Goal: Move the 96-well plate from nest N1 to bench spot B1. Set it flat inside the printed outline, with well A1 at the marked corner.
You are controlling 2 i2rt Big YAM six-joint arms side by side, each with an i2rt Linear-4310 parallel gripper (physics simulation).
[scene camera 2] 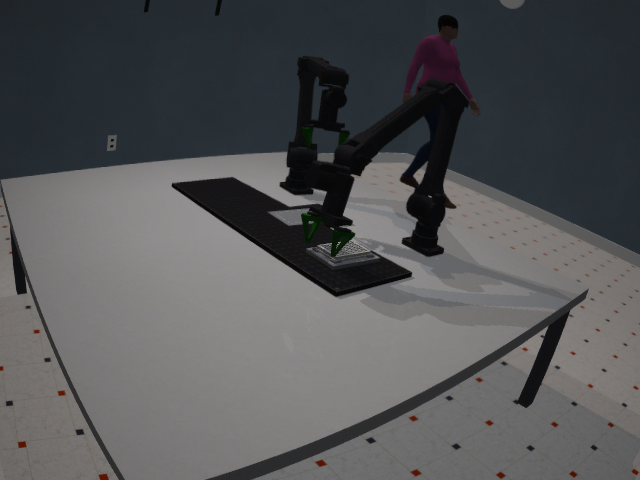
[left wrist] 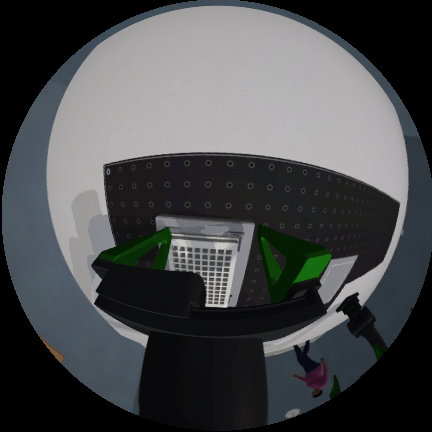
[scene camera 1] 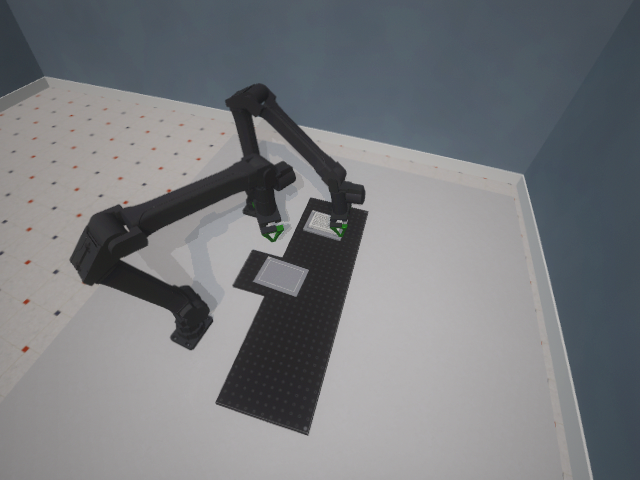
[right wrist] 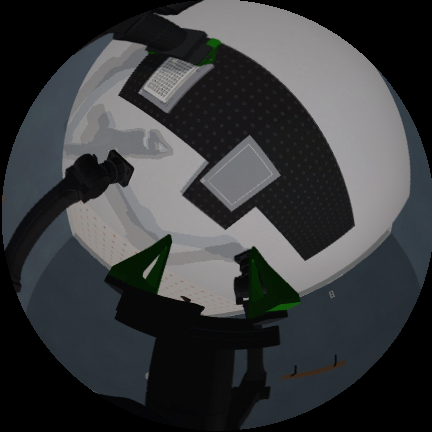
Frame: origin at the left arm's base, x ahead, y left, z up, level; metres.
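Seen in the pictures: left gripper, fingertip midpoint: (scene camera 2: 319,249) (left wrist: 212,230) (scene camera 1: 342,228) (right wrist: 194,54); right gripper, fingertip midpoint: (scene camera 2: 323,152) (scene camera 1: 269,230) (right wrist: 210,244); left arm's base, origin of the base link: (scene camera 2: 422,248) (right wrist: 119,167); right arm's base, origin of the base link: (scene camera 2: 296,189) (left wrist: 346,300) (scene camera 1: 192,329).
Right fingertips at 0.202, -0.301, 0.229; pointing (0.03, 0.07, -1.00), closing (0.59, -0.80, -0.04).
Offsets run from my right fingertips to a thing's top centre, as dx, dy, dz. "spot": to the spot under its first point. Level surfaces: height alone.
The white 96-well plate {+0.123, +0.289, -0.190} (scene camera 1: 320,221) (scene camera 2: 347,248) (left wrist: 202,260) (right wrist: 172,79) sits in the light grey nest (scene camera 2: 356,261) (left wrist: 245,260) (right wrist: 187,90). My left gripper (scene camera 1: 339,234) (scene camera 2: 321,248) (left wrist: 212,230) is open and low over the nest area. In the left wrist view its fingertips stand either side of the plate's upper end, off-centre, the right one beyond the nest's edge. Contact cannot be told. The bench spot {spot: +0.043, -0.019, -0.214} (scene camera 1: 281,276) (scene camera 2: 289,215) (left wrist: 337,277) (right wrist: 241,174) is a flat grey pad with a thin printed outline. My right gripper (scene camera 1: 272,237) (scene camera 2: 326,144) (right wrist: 210,244) is open and empty, high above the table.
A black perforated board {dz -0.216} (scene camera 1: 289,346) (scene camera 2: 232,206) (left wrist: 208,172) (right wrist: 300,150) lies under the nest and the pad on the pale table {dz -0.229} (scene camera 1: 439,310) (scene camera 2: 180,335). In scene camera 2, the left arm stands partly in front of the pad. A person (scene camera 2: 439,62) stands behind the table.
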